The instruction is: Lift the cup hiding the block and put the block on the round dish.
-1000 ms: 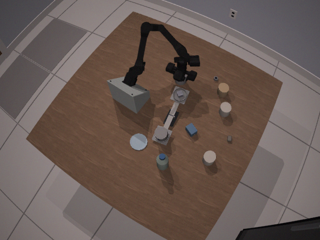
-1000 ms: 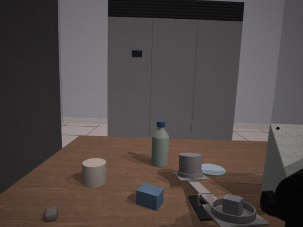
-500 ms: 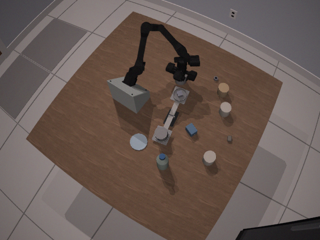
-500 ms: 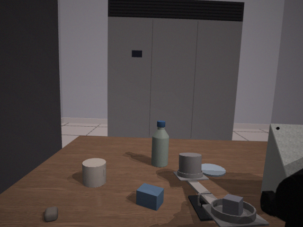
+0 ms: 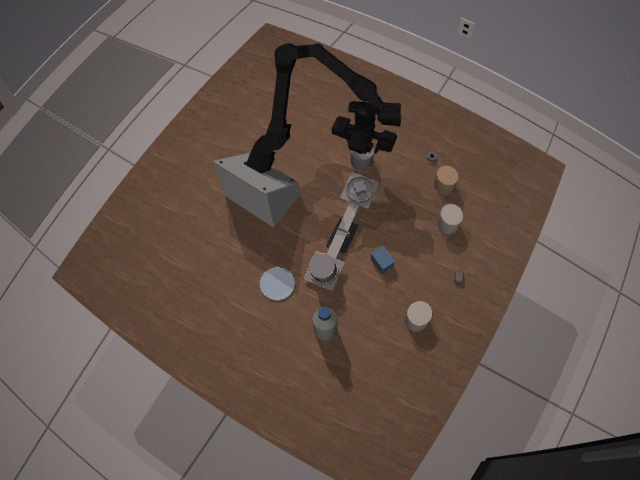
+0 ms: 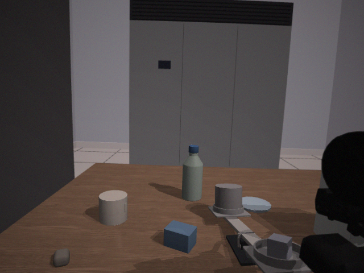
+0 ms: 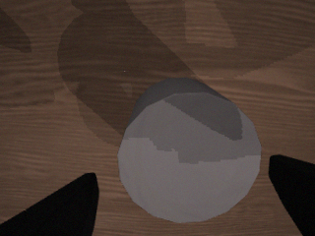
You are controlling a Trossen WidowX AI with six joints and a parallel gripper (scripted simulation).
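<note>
The pale blue round dish is 480 mm to the right of my gripper tip and 80 mm below it. Round my gripper tip: small ring (180 mm ahead, 140 mm to the left, 70 mm below); blue box (220 mm ahead, 260 mm to the right, 60 mm below); cup (100 mm ahead, 400 mm to the right, 20 mm below).
</note>
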